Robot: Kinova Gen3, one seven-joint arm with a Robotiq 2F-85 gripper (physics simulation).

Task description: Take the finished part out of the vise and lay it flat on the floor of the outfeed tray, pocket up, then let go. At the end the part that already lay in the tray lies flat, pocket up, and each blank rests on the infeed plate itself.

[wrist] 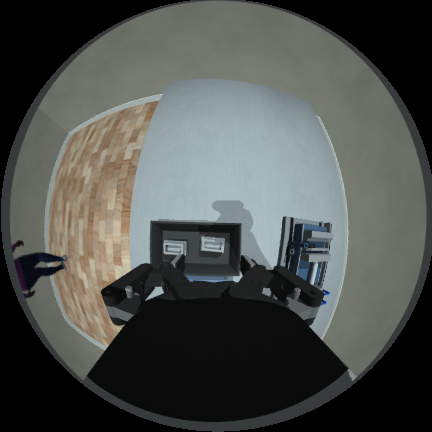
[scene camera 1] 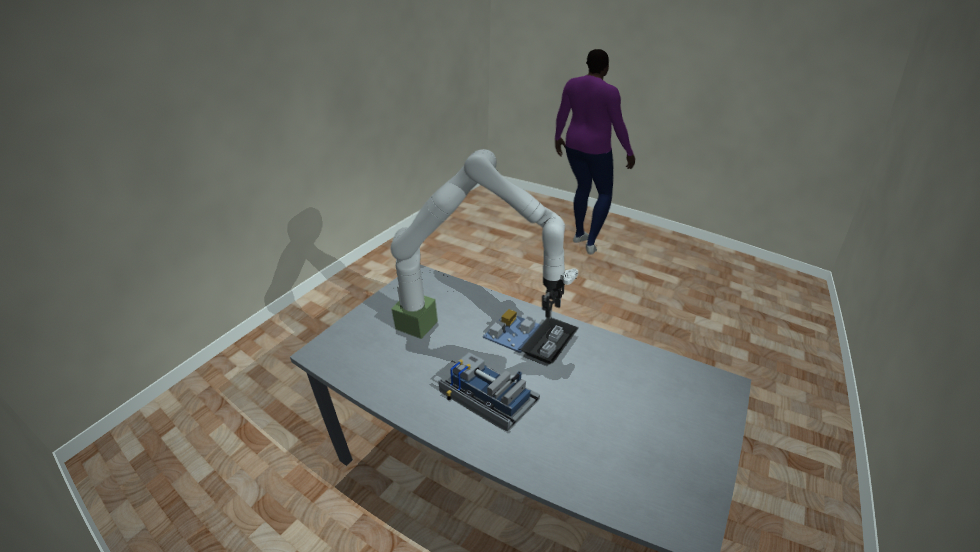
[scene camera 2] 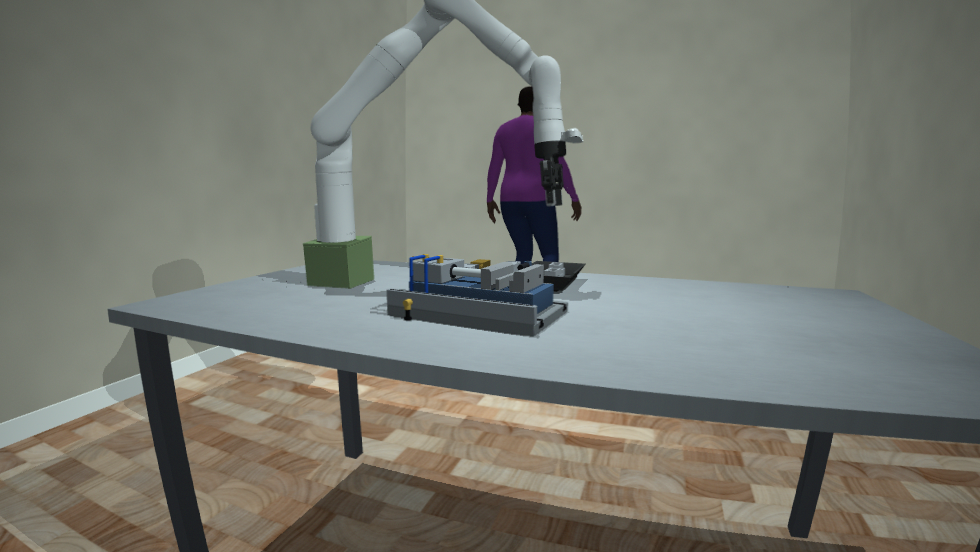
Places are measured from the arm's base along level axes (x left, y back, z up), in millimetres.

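Where they show: gripper, fingertip midpoint: [wrist: 212,261] [scene camera 1: 553,312] [scene camera 2: 554,205]; arm's base at its link origin: [scene camera 1: 413,303] [scene camera 2: 338,239].
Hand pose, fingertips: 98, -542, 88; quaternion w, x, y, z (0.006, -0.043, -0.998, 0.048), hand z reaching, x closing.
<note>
Things, the pixels of their top centre, and the offset from my fingertips, as dx, dy, dz. "pt": a spot on its surface instead.
- outfeed tray at a spot on its surface: [wrist: 195,223] [scene camera 1: 565,344] pt +37, -56, -161
- vise at its top centre: [scene camera 2: 479,262] [scene camera 1: 489,375] [wrist: 320,270] -294, +103, -104
- blue infeed plate at its top centre: [scene camera 1: 513,330] +60, +173, -195
- yellow block at its top centre: [scene camera 2: 480,260] [scene camera 1: 509,314] +109, +217, -159
My gripper [scene camera 1: 551,306] [scene camera 2: 553,198] [wrist: 212,261] is open and empty, well above the outfeed tray [scene camera 1: 565,346] [wrist: 195,223]. Two light grey parts lie apart in the tray, pockets up and looking flat: one [scene camera 1: 547,347] [wrist: 213,244] nearer the vise, the other [scene camera 1: 556,333] [wrist: 174,248] nearer the table's far edge. The vise [scene camera 1: 480,399] [scene camera 2: 473,294] [wrist: 298,255] has its jaws apart, with blue bed showing between them in the wrist view. Grey blanks [scene camera 1: 495,329] [scene camera 1: 526,323] stand on the blue infeed plate [scene camera 1: 504,338]; their undersides are too small to tell.
A yellow block [scene camera 1: 508,316] stands at the infeed plate, which adjoins the tray. Blue hoses [scene camera 2: 425,272] rise at the vise's end. The green arm base [scene camera 1: 414,318] [scene camera 2: 338,262] is at the left. A person [scene camera 1: 593,123] [scene camera 2: 517,164] stands beyond the table.
</note>
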